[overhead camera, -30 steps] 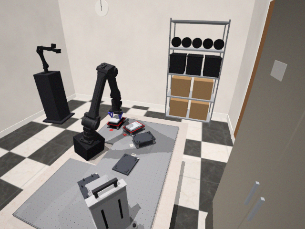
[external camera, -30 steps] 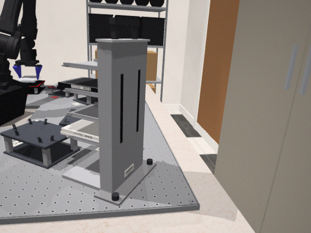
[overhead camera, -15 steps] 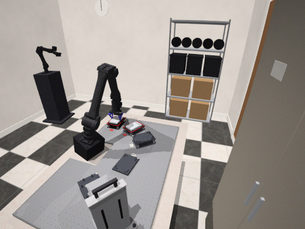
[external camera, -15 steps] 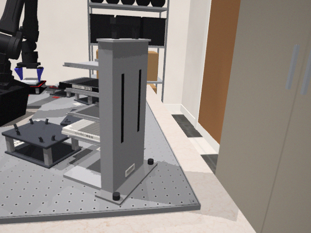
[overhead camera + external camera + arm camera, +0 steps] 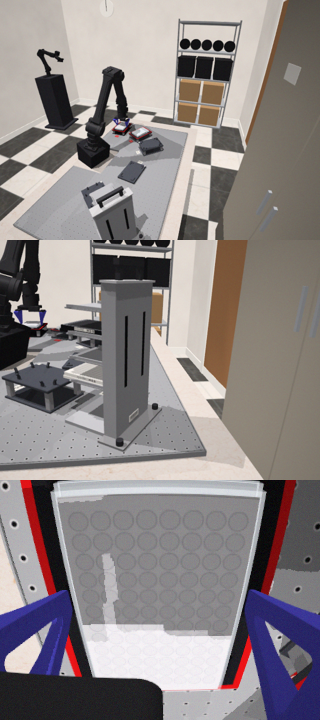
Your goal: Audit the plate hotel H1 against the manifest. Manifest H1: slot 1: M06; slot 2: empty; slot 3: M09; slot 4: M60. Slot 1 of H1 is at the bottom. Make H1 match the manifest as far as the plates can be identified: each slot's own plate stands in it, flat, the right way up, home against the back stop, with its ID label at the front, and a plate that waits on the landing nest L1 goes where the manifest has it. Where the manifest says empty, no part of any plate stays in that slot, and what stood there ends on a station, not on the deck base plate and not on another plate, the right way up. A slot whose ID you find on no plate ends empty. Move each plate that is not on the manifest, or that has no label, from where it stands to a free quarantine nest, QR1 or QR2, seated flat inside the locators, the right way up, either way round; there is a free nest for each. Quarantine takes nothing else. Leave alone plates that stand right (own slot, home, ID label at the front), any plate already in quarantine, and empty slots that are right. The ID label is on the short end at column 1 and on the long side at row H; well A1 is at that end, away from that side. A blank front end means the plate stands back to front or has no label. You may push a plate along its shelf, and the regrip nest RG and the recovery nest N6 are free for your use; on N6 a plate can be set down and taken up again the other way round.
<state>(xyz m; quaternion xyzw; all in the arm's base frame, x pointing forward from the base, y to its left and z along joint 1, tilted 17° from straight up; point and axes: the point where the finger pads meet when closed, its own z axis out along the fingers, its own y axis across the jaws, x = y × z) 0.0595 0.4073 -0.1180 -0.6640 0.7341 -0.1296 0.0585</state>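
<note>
Right now the red-edged nest is 20 mm below my hand. The rest, counted from my hand: black plate (280 mm ahead, 860 mm to the right, 160 mm above); then white plate (280 mm ahead, 860 mm to the right, 50 mm above); then H1 tag (300 mm ahead, 750 mm to the right, 50 mm below).
</note>
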